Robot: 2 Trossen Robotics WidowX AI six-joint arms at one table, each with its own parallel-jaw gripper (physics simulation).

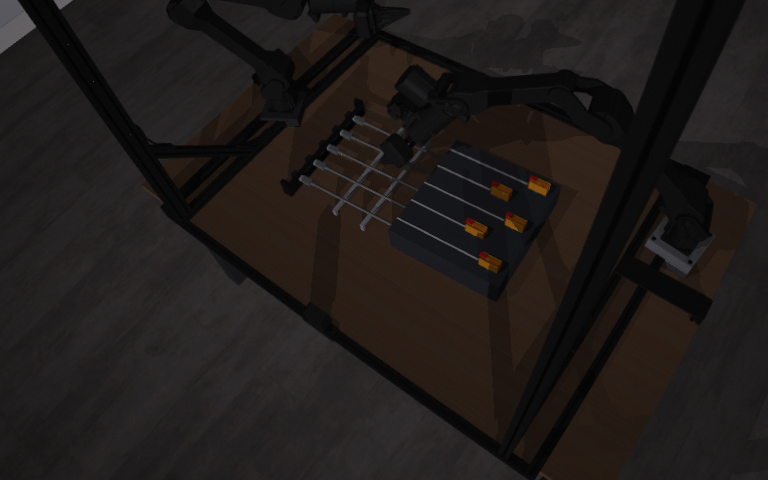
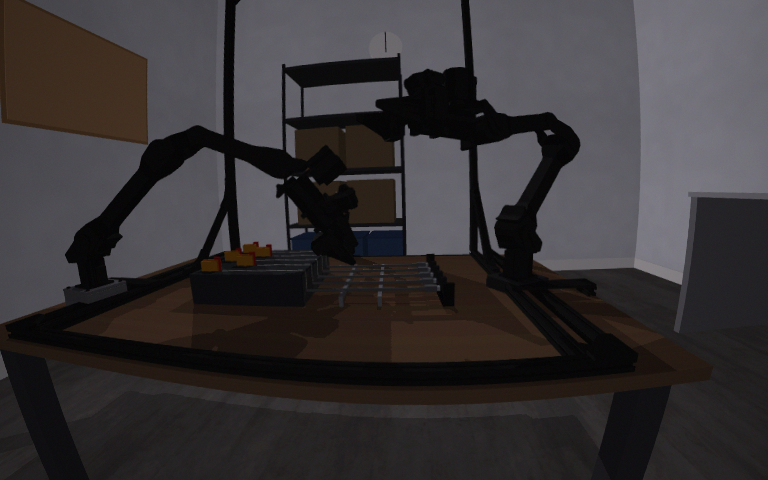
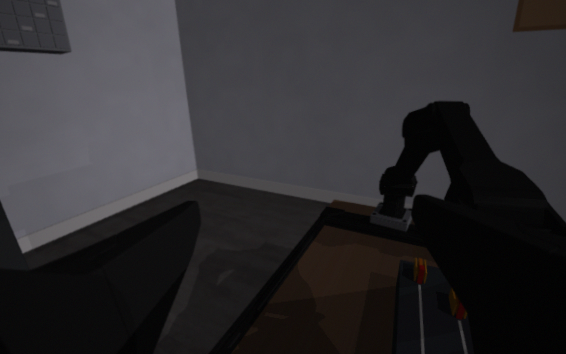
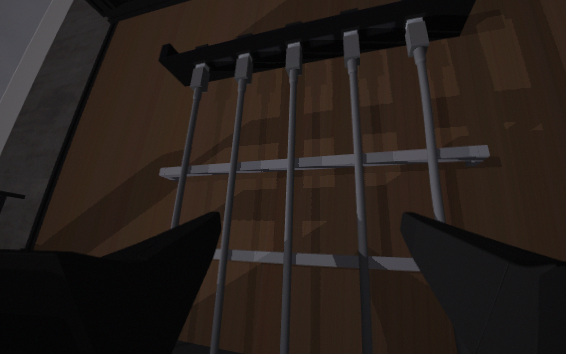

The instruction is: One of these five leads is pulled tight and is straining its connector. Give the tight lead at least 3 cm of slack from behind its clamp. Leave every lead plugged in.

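Places are measured from the left arm's base along level axes (x back, y right, z up), in millimetres.
Pixels of known places: left gripper, between the fingertips: [image 2: 365, 110] [image 3: 306, 208]; right gripper, between the fingertips: [image 2: 355, 254] [image 4: 310, 221]; left arm's base, origin of its link: [image 1: 283, 104] [image 2: 517, 276]; right arm's base, origin of its link: [image 1: 681, 237] [image 2: 94, 284] [image 3: 392, 211].
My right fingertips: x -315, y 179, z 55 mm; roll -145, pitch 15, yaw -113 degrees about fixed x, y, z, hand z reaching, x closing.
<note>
Ahead of a thing's pixels: the offset from my right fingertips to its top centre. "spot": to the spot under its first point.
Five grey leads [image 1: 306, 181] [image 4: 290, 140] run side by side from a black connector strip [image 1: 321, 149] [image 4: 173, 54] across two grey crossbars @[spot: dx +48, dy -22, dz -61 mm] [image 4: 324, 162] onto a dark block [image 1: 439, 238] [image 2: 254, 288]. Each lead ends there at an orange clamp @[spot: dx -225, dy +256, dz +5 mm] [image 1: 490, 262] with a red tab. All five plugs sit in the strip. I cannot tell which lead is tight. My right gripper [image 1: 397, 150] [image 2: 339, 252] [image 4: 310, 221] is open and empty, low over the leads between the block and the crossbars. My left gripper [image 2: 387, 119] [image 3: 306, 208] is open and empty, held high above the table.
A black frame rail [image 2: 382, 369] borders the wooden table, with upright posts [image 2: 230, 143] at the back. A shelf rack [image 2: 284, 143] with cardboard boxes stands behind the table. The left arm's base [image 2: 517, 248] stands by the connector strip's side.
</note>
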